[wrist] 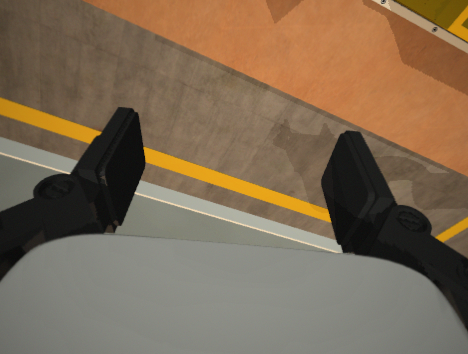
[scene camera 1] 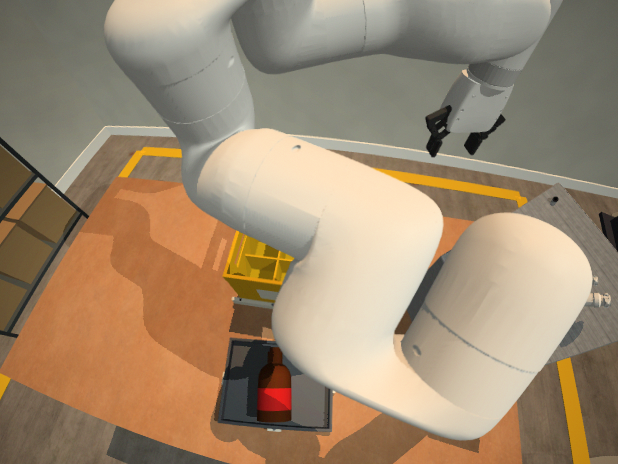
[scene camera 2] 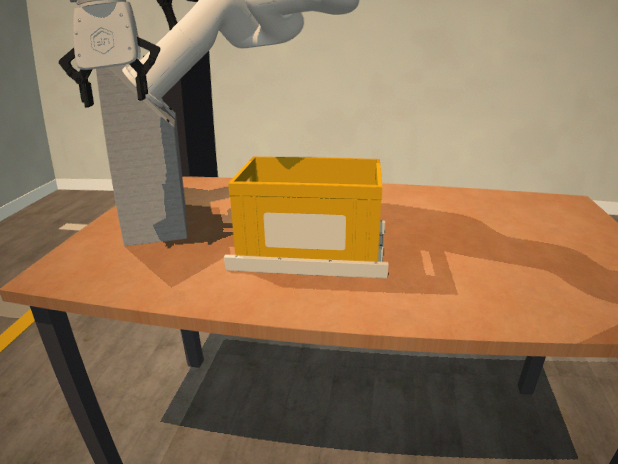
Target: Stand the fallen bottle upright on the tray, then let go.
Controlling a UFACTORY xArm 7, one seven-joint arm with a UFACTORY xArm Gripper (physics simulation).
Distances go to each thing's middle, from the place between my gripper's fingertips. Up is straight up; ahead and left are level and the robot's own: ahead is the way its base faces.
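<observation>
The brown bottle (scene camera 1: 274, 381) is what I measure my gripper from. My gripper is well to the right of the bottle, a good way short of it, and far above it.
</observation>
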